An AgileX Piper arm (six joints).
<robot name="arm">
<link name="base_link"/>
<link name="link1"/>
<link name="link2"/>
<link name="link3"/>
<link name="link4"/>
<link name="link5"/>
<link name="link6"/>
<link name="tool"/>
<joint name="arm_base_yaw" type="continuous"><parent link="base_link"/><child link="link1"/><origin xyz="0 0 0.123" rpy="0 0 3.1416"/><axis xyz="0 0 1"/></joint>
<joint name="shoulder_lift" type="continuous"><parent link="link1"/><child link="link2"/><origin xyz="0 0 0" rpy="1.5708 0 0"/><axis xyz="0 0 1"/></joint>
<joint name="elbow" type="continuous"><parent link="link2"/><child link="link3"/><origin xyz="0.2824 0.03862 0" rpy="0 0 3.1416"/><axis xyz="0 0 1"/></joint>
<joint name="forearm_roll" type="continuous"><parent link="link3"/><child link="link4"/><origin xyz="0.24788 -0.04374 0" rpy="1.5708 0 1.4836"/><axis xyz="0 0 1"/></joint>
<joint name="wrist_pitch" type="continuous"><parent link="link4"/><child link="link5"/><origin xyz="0 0 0" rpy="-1.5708 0 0"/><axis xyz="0 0 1"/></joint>
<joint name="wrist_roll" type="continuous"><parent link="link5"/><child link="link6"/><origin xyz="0 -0.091 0" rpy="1.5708 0 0"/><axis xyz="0 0 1"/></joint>
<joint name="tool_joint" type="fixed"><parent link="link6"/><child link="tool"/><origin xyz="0 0 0"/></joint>
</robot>
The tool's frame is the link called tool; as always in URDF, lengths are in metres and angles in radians. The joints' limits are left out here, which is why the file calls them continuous.
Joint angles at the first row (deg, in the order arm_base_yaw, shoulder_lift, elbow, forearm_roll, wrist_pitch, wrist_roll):
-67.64, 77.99, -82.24, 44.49, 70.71, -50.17
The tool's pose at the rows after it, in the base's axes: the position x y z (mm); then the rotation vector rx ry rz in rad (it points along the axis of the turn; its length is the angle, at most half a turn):
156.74 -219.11 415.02 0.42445 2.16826 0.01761
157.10 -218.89 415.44 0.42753 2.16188 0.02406
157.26 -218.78 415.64 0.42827 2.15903 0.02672
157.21 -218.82 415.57 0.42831 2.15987 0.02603
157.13 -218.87 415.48 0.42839 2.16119 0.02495
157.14 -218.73 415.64 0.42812 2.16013 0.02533
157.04 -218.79 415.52 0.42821 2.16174 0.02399
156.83 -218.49 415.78 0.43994 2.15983 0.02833
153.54 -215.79 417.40 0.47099 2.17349 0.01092
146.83 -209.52 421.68 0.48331 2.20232 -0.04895
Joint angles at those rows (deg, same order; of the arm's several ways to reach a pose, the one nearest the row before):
-67.64, 77.99, -82.25, 45.83, 70.71, -49.86
-67.64, 77.99, -82.25, 46.22, 70.71, -49.68
-67.64, 77.99, -82.25, 46.41, 70.71, -49.63
-67.64, 77.99, -82.24, 46.35, 70.71, -49.63
-67.64, 77.99, -82.25, 46.26, 70.71, -49.63
-67.64, 77.97, -82.24, 46.32, 70.71, -49.63
-67.64, 77.97, -82.24, 46.21, 70.71, -49.63
-67.64, 77.90, -82.25, 46.13, 70.71, -48.98
-67.64, 77.10, -82.25, 44.22, 70.71, -47.02
-67.64, 75.36, -82.24, 40.77, 70.71, -45.74

